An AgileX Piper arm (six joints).
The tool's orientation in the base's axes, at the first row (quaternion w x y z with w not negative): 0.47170 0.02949 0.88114 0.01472
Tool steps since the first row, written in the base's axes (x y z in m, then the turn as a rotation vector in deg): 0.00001 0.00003 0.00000 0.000 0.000 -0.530; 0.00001 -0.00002 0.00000 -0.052 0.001 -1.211; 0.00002 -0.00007 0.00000 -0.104 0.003 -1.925; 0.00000 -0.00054 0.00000 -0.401 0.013 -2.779; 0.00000 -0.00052 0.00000 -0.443 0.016 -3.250; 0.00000 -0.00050 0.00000 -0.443 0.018 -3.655
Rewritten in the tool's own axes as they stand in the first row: 0.00000 0.00003 0.00001 0.440 -0.028 0.294; -0.00001 -0.00002 0.00001 1.034 -0.066 0.628; -0.00002 -0.00007 0.00002 1.656 -0.104 0.981; -0.00004 -0.00054 0.00000 2.530 -0.152 1.207; -0.00003 -0.00052 0.00000 2.945 -0.176 1.434; -0.00003 -0.00050 0.00000 3.281 -0.195 1.658
